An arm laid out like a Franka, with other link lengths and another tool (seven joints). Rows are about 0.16 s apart.
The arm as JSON. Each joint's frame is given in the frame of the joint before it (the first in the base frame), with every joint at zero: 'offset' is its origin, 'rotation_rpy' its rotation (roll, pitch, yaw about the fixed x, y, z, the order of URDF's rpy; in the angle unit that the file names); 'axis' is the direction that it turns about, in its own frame. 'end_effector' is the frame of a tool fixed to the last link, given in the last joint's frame.
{
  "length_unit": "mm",
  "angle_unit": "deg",
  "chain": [
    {
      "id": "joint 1",
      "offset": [
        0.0,
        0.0,
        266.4
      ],
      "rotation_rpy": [
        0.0,
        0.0,
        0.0
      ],
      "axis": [
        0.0,
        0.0,
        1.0
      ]
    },
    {
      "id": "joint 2",
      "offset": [
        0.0,
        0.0,
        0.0
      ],
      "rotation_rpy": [
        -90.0,
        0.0,
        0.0
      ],
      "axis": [
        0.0,
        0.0,
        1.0
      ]
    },
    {
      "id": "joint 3",
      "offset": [
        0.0,
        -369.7,
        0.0
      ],
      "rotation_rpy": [
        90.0,
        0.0,
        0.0
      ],
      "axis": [
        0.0,
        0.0,
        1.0
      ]
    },
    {
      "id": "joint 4",
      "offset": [
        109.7,
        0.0,
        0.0
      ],
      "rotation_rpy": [
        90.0,
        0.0,
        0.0
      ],
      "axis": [
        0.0,
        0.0,
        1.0
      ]
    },
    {
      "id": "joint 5",
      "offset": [
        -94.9,
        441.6,
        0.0
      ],
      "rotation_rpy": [
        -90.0,
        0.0,
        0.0
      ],
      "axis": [
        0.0,
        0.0,
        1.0
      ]
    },
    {
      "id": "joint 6",
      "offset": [
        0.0,
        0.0,
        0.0
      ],
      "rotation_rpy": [
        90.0,
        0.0,
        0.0
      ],
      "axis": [
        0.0,
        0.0,
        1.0
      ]
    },
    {
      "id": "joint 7",
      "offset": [
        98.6,
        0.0,
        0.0
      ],
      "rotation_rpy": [
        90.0,
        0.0,
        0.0
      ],
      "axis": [
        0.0,
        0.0,
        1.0
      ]
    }
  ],
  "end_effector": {
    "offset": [
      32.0,
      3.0,
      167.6
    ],
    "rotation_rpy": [
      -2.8,
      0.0,
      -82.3
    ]
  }
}
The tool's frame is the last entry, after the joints.
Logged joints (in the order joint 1, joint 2, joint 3, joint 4, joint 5, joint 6, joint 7), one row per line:
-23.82, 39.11, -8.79, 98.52, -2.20, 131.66, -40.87
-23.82, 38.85, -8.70, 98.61, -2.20, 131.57, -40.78
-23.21, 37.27, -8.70, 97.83, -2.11, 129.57, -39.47
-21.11, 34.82, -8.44, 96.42, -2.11, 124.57, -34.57
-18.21, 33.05, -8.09, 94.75, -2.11, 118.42, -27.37
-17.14, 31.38, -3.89, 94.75, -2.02, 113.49, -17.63
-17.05, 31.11, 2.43, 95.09, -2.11, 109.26, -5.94
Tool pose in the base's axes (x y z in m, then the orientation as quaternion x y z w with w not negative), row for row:
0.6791, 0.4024, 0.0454, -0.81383, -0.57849, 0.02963, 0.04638
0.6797, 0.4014, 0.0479, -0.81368, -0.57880, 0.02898, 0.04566
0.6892, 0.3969, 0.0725, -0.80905, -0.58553, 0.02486, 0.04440
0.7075, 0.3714, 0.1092, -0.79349, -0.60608, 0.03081, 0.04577
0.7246, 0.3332, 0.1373, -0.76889, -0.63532, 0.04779, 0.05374
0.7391, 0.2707, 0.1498, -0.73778, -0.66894, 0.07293, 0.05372
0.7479, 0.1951, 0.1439, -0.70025, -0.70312, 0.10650, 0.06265
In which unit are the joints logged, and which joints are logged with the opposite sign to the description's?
The joints are logged in degrees. Opposite sign: joint 1, joint 3, joint 4, joint 5, joint 7.
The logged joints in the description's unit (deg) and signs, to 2 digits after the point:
23.82, 39.11, 8.79, -98.52, 2.20, 131.66, 40.87
23.82, 38.85, 8.70, -98.61, 2.20, 131.57, 40.78
23.21, 37.27, 8.70, -97.83, 2.11, 129.57, 39.47
21.11, 34.82, 8.44, -96.42, 2.11, 124.57, 34.57
18.21, 33.05, 8.09, -94.75, 2.11, 118.42, 27.37
17.14, 31.38, 3.89, -94.75, 2.02, 113.49, 17.63
17.05, 31.11, -2.43, -95.09, 2.11, 109.26, 5.94

